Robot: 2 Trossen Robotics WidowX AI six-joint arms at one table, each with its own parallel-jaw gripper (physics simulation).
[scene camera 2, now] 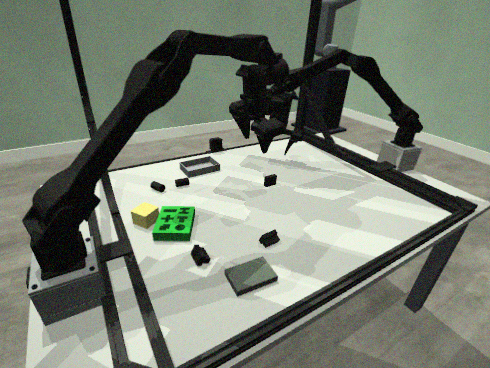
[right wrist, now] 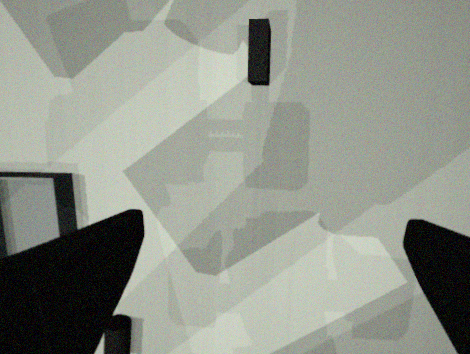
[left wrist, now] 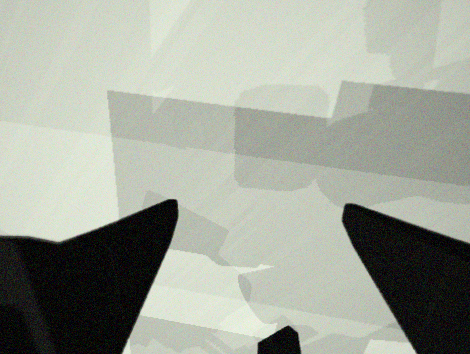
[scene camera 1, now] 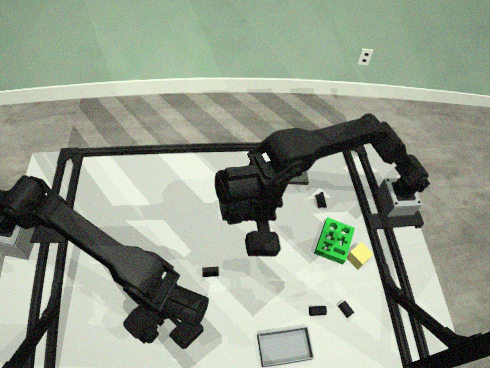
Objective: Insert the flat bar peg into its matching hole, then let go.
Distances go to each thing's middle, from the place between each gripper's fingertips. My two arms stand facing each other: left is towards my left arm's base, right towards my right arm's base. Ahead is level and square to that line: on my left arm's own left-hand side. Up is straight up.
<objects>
Right now the green hole block (scene camera 2: pixel 174 223) is 460 mm to the right of my left hand, 170 mm ahead of it and 30 mm below it. Round my left hand: grey flat plate (scene camera 2: pixel 246 277): 400 mm ahead, 390 mm to the right, 40 mm below.
Now: right hand 30 mm short of the green hole block, 260 mm to the left of it and 140 mm above it. Round my right hand: grey flat plate: 270 mm ahead, 200 mm to the right, 150 mm below.
</objects>
